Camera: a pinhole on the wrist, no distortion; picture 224 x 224 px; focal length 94.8 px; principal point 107.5 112.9 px. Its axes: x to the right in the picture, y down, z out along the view. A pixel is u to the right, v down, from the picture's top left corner.
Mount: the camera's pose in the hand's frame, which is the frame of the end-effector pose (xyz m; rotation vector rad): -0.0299 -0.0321 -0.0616 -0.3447 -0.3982 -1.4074
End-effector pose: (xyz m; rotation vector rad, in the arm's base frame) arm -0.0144 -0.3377 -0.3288 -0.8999 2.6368 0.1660
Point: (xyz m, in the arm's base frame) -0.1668 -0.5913 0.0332
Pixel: behind the camera
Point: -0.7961 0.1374 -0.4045
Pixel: outside the picture
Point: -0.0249 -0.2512 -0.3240
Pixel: 57 114
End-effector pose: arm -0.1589 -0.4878 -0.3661 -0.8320 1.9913 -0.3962
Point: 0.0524 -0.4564 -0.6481
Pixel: 127 143
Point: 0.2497 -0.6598 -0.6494
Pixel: 186 150
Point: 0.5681 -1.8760 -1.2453
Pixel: outside the picture
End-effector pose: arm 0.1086 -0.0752 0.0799 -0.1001 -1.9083 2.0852
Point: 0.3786 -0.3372 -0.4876
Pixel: 11 47
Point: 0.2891 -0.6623 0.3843
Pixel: 213 51
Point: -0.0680 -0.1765 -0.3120
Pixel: 22 159
